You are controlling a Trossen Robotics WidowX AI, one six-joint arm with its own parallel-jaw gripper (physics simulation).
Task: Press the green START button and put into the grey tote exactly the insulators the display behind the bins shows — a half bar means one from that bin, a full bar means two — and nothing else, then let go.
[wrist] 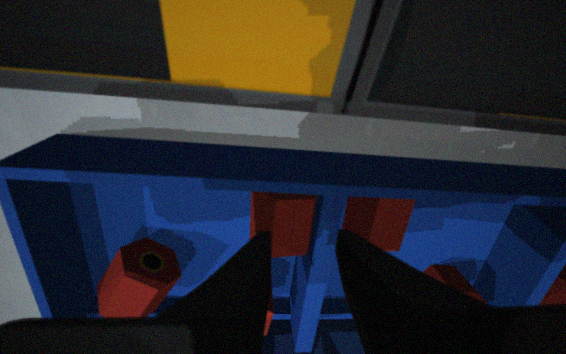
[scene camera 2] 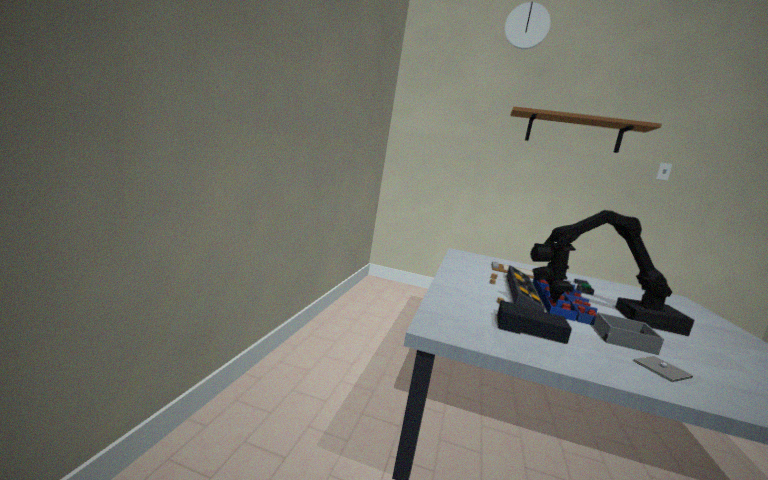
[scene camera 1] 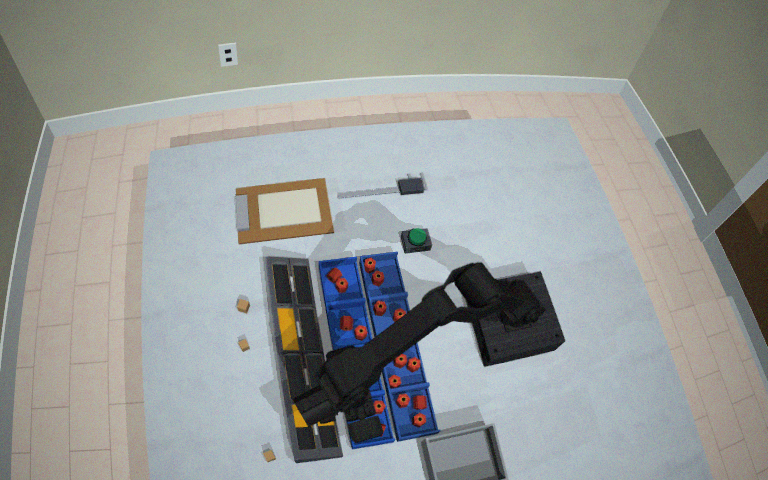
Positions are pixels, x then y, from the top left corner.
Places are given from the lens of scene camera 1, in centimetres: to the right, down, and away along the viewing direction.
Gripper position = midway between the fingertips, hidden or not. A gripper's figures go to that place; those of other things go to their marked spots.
gripper [scene camera 1: 356,400]: -6, 33, 104
display [scene camera 1: 302,456]: -16, 42, 94
grey tote [scene camera 1: 477,446]: 20, 44, 103
